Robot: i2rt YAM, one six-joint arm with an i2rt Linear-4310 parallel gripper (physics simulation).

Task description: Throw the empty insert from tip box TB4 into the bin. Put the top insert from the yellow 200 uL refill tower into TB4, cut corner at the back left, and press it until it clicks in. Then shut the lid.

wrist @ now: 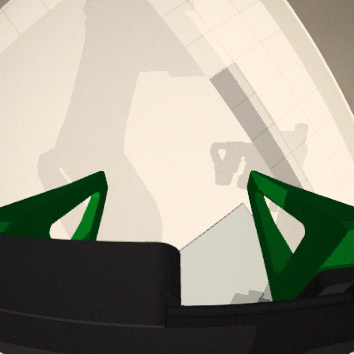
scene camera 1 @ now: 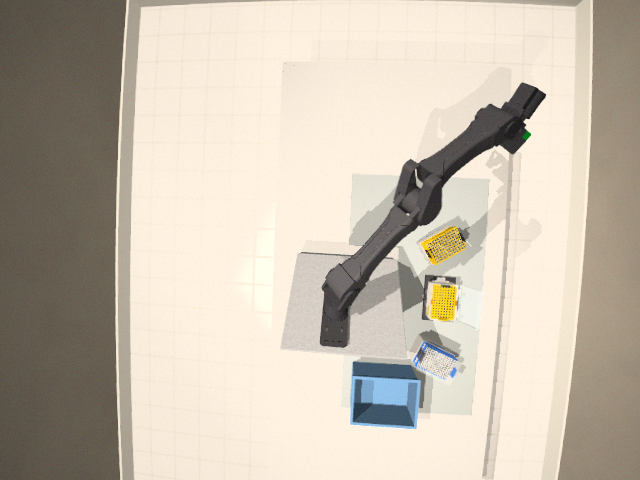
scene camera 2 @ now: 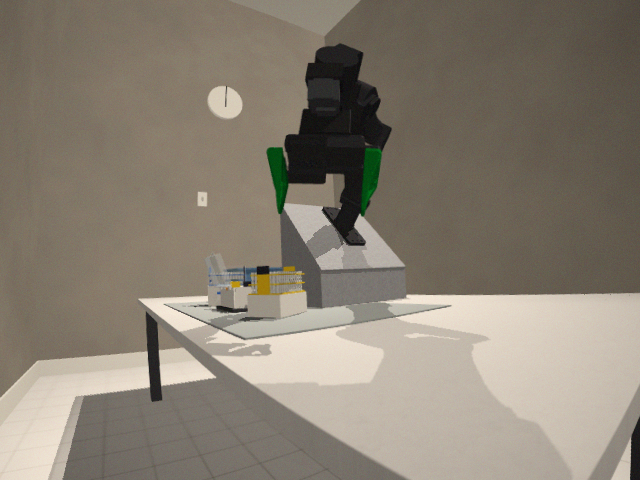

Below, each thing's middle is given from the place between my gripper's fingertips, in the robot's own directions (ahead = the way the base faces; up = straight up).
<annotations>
I see my gripper 740 mm to the left of the blue-and-white tip box [scene camera 1: 429,357], 110 mm past it and 90 mm above it. From my hand the other things lie so: blue bin [scene camera 1: 382,395]: 870 mm to the right, 270 mm behind, 90 mm below.
</annotations>
